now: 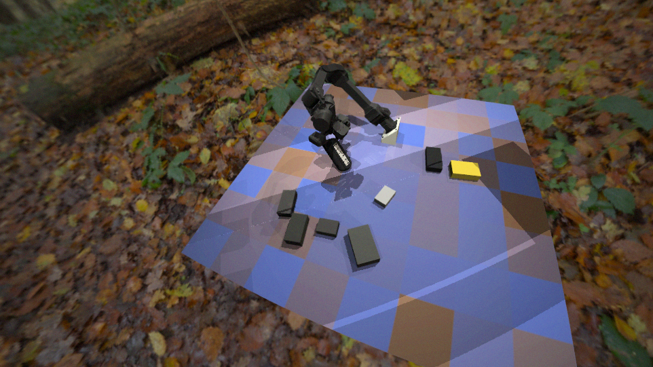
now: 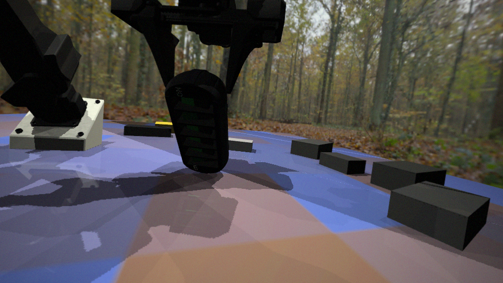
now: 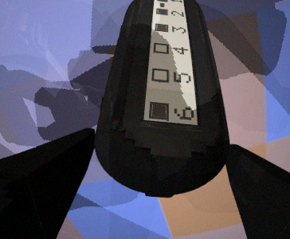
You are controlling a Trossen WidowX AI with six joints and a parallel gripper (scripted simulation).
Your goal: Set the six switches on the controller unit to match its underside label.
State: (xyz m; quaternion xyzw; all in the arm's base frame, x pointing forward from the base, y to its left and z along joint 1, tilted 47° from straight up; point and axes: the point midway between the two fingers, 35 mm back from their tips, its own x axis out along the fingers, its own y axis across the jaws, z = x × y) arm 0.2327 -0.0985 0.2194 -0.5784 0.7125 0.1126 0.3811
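Right now my gripper tip is 26 cm to the right of the white block, 14 cm short of it and 11 cm above it. Round my gripper tip: dark block 43 cm to the left, 11 cm below, 11 cm behind; then yellow block 56 cm to the left, 10 cm below, 7 cm behind.
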